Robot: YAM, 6 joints.
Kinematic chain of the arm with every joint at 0, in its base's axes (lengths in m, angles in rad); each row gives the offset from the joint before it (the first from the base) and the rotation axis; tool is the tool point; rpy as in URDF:
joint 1: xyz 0 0 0.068 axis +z
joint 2: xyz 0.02 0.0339 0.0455 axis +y
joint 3: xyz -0.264 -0.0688 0 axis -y
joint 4: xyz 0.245 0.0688 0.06 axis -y
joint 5: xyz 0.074 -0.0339 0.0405 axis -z
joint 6: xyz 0.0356 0 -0.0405 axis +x
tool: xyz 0 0 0 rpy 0 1.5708 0
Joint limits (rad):
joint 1: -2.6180..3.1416
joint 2: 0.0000..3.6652
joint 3: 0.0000..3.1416
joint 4: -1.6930..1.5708
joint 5: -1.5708..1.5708
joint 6: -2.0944..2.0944
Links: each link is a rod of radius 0.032 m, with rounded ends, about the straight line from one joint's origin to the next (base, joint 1, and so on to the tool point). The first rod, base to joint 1, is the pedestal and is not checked.
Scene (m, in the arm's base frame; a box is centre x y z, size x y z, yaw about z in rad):
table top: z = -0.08
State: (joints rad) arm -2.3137 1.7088 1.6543 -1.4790 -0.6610 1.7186
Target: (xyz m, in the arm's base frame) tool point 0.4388 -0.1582 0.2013
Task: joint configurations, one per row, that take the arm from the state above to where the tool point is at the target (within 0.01 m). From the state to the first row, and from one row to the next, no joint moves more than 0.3 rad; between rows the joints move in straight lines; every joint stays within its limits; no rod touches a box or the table.
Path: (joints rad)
1: -2.0400 1.7916 1.7032 -1.4212 -0.6727 1.7186
2: -1.7663 1.8743 1.7520 -1.3633 -0.6844 1.7186
3: -1.4925 1.9571 1.8009 -1.3055 -0.6961 1.7186
4: -1.2188 2.0398 1.8497 -1.2477 -0.7078 1.7186
5: -0.9451 2.1226 1.8986 -1.1898 -0.7195 1.7186
6: -0.6714 2.2053 1.9474 -1.1320 -0.7312 1.7186
7: -0.3977 2.2881 1.9963 -1.0742 -0.7429 1.7186

